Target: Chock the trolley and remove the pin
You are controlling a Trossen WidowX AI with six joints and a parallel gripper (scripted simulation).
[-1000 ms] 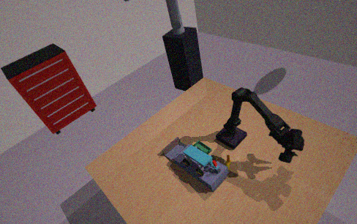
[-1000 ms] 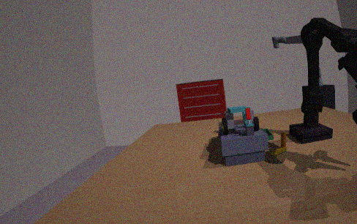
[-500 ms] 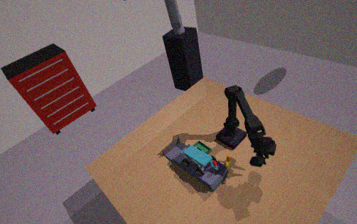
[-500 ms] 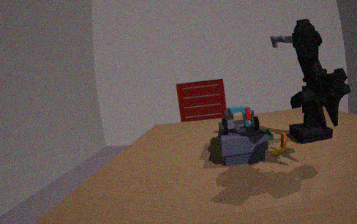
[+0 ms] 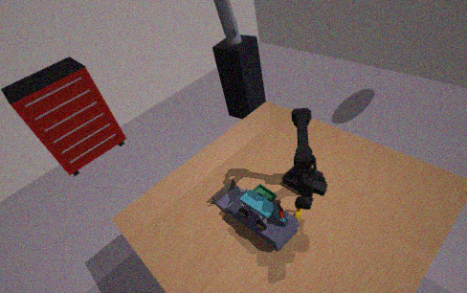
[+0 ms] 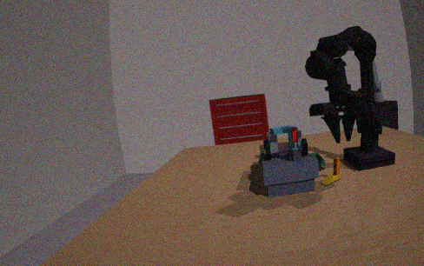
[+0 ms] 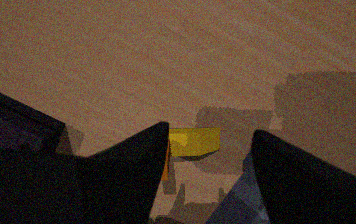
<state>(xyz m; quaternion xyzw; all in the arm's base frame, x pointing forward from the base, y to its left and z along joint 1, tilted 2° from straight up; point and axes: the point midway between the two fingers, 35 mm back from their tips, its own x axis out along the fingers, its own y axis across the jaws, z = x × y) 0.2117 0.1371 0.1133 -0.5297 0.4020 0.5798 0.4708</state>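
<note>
My gripper tip is 10 mm short of the yellow chock, 50 mm to the left of it and 100 mm above it. Round my gripper tip: grey ramp (120 mm ahead, 190 mm to the right, 80 mm below); then teal trolley (120 mm ahead, 180 mm to the right, 10 mm below); then red-headed stop pin (120 mm ahead, 70 mm to the right).
</note>
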